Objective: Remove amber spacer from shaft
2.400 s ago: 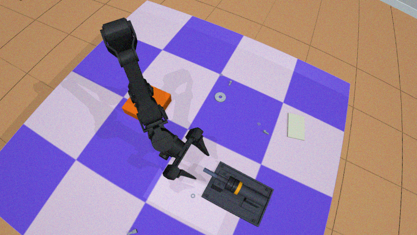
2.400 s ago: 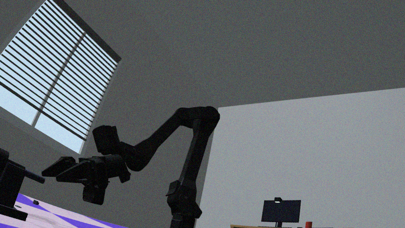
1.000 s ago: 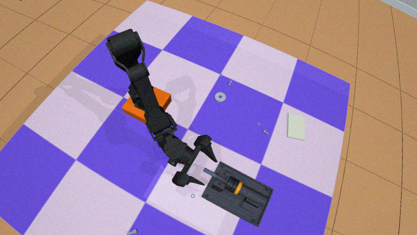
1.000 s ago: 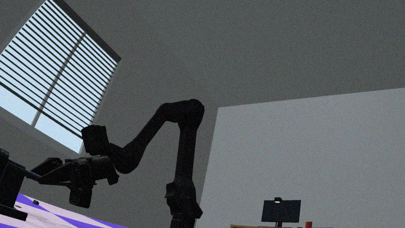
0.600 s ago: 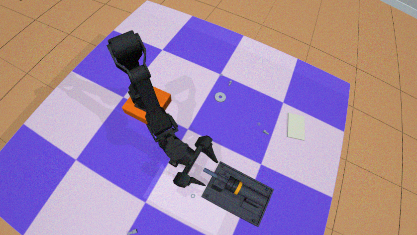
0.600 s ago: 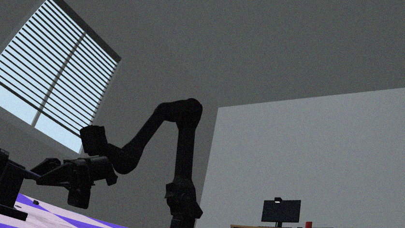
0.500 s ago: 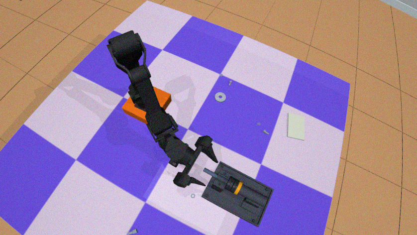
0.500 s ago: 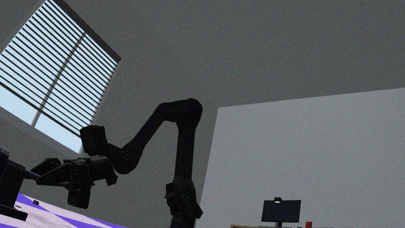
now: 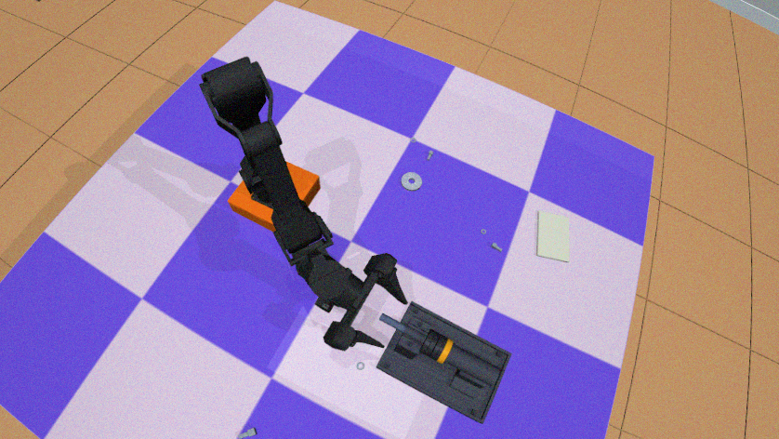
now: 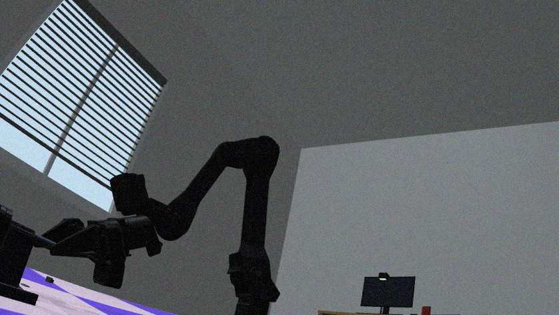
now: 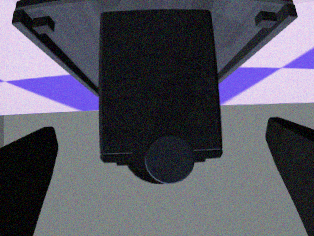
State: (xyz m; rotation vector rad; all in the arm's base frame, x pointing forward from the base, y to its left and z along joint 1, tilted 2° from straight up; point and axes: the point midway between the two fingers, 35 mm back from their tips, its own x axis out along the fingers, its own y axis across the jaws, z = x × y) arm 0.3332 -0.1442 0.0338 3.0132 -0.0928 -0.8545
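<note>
Now: gripper tip 5 cm short of the shaft and 1 cm below it. Round my gripper tip: amber spacer 10 cm ahead, 1 cm to the right, 1 cm above; pale card 26 cm ahead, 37 cm to the left, 7 cm below.
</note>
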